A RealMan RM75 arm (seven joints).
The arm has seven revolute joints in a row. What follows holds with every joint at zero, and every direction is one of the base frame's.
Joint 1 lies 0.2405 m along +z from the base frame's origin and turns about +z.
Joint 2 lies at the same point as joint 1 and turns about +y.
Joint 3 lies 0.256 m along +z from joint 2 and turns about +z.
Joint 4 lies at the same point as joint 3 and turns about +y.
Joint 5 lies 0.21 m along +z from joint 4 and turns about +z.
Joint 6 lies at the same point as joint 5 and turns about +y.
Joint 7 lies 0.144 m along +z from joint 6 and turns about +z.
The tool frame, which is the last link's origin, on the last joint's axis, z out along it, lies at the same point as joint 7; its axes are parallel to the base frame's.
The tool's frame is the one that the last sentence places.
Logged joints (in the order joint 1, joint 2, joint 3, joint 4, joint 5, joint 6, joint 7), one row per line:
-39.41 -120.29 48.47 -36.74 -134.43 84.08 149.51
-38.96 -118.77 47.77 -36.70 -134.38 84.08 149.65
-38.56 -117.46 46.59 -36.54 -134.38 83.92 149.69
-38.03 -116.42 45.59 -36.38 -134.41 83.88 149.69
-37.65 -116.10 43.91 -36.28 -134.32 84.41 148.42
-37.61 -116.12 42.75 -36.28 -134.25 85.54 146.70
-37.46 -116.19 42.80 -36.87 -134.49 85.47 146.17
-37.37 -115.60 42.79 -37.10 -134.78 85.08 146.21
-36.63 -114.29 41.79 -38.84 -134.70 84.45 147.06
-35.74 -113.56 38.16 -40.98 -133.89 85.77 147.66
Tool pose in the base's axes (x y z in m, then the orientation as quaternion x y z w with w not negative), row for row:
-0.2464 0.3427 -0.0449 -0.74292 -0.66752 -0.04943 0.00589
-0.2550 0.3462 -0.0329 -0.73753 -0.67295 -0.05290 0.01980
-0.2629 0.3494 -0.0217 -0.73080 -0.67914 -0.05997 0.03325
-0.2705 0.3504 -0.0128 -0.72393 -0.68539 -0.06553 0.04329
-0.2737 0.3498 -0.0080 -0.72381 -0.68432 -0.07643 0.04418
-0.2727 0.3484 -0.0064 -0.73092 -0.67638 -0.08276 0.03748
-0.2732 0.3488 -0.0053 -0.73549 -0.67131 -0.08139 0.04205
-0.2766 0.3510 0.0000 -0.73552 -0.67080 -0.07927 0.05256
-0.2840 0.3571 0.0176 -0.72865 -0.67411 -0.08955 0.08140
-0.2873 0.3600 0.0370 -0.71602 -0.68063 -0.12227 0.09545
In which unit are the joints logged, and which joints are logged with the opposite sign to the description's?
The joints are logged in degrees. Opposite sign: joint 4, joint 5, joint 7.
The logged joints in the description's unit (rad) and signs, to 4 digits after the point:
-0.6878 -2.0995 0.8460 0.6412 2.3462 1.4675 -2.6094
-0.6800 -2.0729 0.8337 0.6405 2.3454 1.4675 -2.6119
-0.6730 -2.0501 0.8131 0.6377 2.3454 1.4647 -2.6126
-0.6637 -2.0319 0.7957 0.6350 2.3459 1.4640 -2.6126
-0.6571 -2.0263 0.7664 0.6332 2.3443 1.4732 -2.5904
-0.6564 -2.0267 0.7461 0.6332 2.3431 1.4930 -2.5604
-0.6538 -2.0279 0.7470 0.6435 2.3473 1.4917 -2.5511
-0.6522 -2.0176 0.7468 0.6475 2.3524 1.4849 -2.5518
-0.6393 -1.9947 0.7294 0.6779 2.3510 1.4739 -2.5667
-0.6238 -1.9820 0.6660 0.7152 2.3368 1.4970 -2.5772

